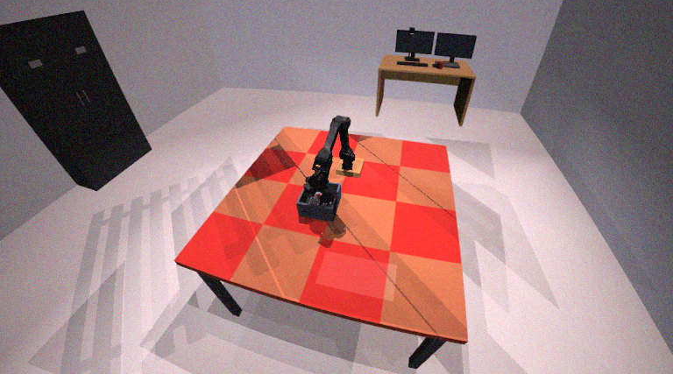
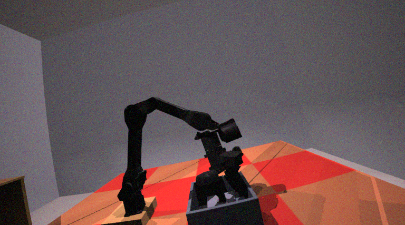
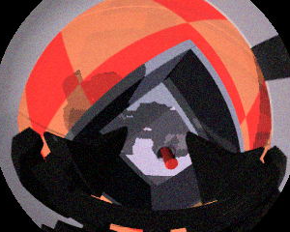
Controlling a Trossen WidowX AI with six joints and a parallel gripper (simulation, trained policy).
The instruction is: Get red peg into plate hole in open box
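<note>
Now: gripper tip 3 cm past the red peg, 2 cm above it and 1 cm to the right of it. From my gripper tip the other things lie so: pale plate 3 cm behind, 2 cm below, 1 cm to the left; dark box 4 cm below, 3 cm behind, 1 cm to the left.
</note>
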